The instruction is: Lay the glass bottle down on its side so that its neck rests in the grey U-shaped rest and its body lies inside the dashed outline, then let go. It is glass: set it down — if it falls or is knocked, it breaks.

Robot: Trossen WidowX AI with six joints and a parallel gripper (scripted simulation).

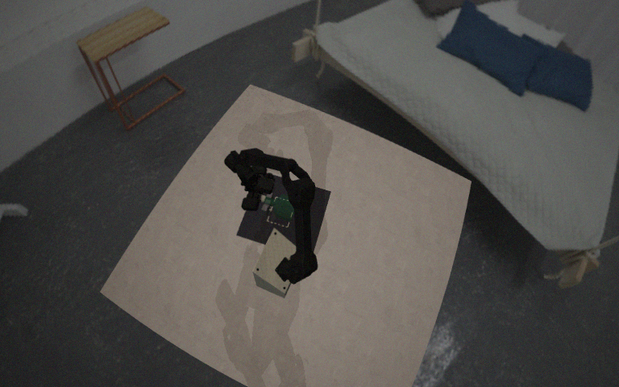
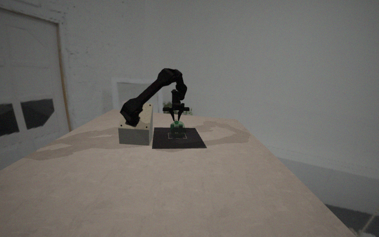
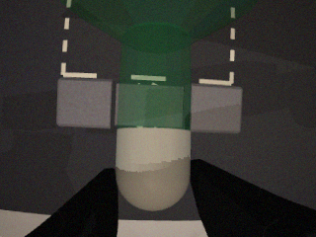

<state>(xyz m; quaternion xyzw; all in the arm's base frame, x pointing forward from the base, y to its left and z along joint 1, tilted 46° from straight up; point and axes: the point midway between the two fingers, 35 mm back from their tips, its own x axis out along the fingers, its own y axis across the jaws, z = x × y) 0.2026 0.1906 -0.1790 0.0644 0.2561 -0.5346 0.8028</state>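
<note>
The green glass bottle lies 20 mm ahead of my gripper tip, 50 mm to the right of it and 10 mm below it. The rest, counted from my gripper tip: dark mat 30 mm ahead, 100 mm to the right, 70 mm below.
</note>
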